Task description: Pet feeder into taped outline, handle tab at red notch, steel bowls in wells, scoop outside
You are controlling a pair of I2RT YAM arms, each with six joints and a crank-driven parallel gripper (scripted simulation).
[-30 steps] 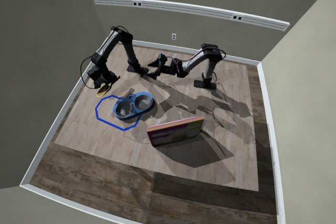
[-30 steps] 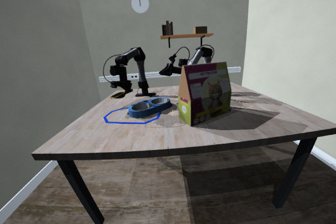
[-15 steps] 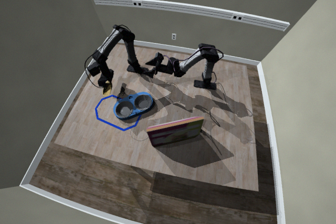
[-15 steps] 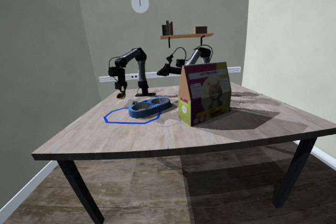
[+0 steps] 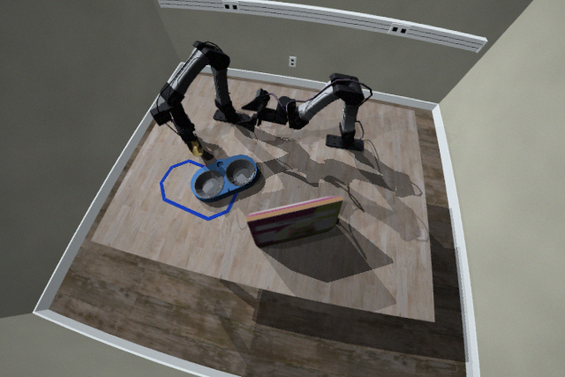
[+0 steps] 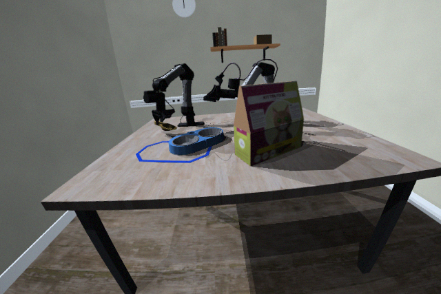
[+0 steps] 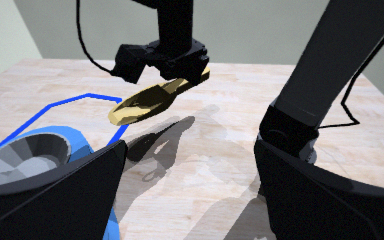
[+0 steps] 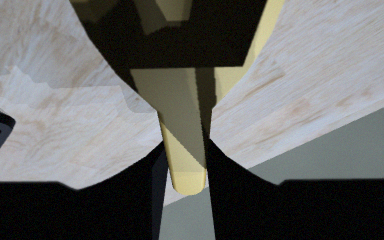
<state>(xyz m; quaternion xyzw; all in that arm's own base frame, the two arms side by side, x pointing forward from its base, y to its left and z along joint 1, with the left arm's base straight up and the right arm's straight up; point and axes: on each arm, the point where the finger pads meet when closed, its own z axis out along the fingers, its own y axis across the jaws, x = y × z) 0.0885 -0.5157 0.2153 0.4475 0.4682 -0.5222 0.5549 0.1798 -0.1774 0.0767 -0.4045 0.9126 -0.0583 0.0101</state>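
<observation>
Now: the blue pet feeder 28 cm to the left of my right hand, 17 cm ahead of it and 6 cm below it. Round my right hand: yellow scoop: 7 cm to the left, 6 cm ahead, 1 cm below; blue taped outline: 26 cm ahead, 17 cm to the left, 8 cm below; kitten food bag: 65 cm to the left, 31 cm ahead, 7 cm above.
</observation>
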